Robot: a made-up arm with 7 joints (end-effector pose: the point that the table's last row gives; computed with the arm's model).
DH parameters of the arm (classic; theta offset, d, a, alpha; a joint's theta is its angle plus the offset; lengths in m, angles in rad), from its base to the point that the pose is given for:
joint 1: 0 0.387 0 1.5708
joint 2: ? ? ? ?
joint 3: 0 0.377 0.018 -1.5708
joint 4: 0 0.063 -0.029 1.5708
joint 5: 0 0.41 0 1.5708
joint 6: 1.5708 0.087 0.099 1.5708
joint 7: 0 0.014 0 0
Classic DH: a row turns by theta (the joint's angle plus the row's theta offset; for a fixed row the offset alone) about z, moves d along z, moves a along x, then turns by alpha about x.
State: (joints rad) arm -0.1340 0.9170 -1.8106 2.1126 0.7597 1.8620 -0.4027
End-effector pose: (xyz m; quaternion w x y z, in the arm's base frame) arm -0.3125 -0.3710 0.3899 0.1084 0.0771 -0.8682 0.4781
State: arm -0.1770 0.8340 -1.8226 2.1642 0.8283 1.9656 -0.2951
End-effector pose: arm -0.3054 -0.3366 0.3991 0.1388 -0.0103 -0.8869 0.4406
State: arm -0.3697 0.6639 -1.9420 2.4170 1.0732 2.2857 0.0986
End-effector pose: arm -0.2607 -0.1900 0.3848 0.2099 -0.3702 -0.8669 0.2597
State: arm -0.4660 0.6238 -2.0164 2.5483 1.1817 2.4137 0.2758
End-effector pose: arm -0.2241 -0.1281 0.3805 0.2384 -0.5251 -0.8014 0.1585
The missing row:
joint 2: 0 0.059 0 -1.5708
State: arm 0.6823 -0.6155 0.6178 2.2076 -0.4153 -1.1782 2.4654
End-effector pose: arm 0.1839 0.2785 0.2828 0.8203 0.4221 -0.1203 0.3667
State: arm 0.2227 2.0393 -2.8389 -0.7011 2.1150 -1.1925 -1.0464
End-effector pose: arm -0.7144 -0.3283 0.3455 0.1964 0.6798 0.0277 0.7061
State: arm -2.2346 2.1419 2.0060 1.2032 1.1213 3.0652 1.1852
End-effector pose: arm 0.3699 0.0960 0.0234 0.3620 -0.5053 -0.0615 -0.7809
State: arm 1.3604 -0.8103 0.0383 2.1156 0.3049 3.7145 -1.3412
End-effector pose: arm 0.1211 0.2990 0.3140 0.0987 0.1748 0.3499 0.9150
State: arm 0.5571 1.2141 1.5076 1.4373 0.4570 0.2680 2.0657
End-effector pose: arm -0.5832 0.1799 0.5933 0.3478 -0.9056 -0.1058 -0.2183
